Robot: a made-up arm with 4 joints.
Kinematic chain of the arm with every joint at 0, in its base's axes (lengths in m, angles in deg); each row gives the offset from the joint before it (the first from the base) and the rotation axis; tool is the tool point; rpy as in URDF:
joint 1: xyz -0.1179 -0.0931 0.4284 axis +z
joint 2: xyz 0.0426 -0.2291 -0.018 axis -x
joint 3: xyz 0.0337 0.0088 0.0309 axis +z
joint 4: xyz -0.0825 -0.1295 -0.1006 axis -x
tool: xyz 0.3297 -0.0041 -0.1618 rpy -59 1.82 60.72
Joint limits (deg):
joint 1: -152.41..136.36
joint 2: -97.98..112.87
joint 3: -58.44..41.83
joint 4: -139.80..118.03
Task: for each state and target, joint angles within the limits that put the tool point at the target. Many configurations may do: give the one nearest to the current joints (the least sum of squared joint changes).
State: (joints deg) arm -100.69 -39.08 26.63 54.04
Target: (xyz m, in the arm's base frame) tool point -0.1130 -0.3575 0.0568
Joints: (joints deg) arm -53.46 -73.92 -21.00 49.97
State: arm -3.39 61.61 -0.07 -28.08
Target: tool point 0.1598 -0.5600 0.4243
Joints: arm -4.38 73.89 -10.47 -36.06
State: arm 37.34 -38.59 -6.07 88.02
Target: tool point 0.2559 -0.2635 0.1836
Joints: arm -3.54 -77.10 13.96 66.43
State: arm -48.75 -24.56 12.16 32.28
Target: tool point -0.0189 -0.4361 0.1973
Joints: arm -57.74 -53.56 8.99 3.53
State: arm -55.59 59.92 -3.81 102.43
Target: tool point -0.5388 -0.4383 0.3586
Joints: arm -107.30 23.73 41.83 86.44
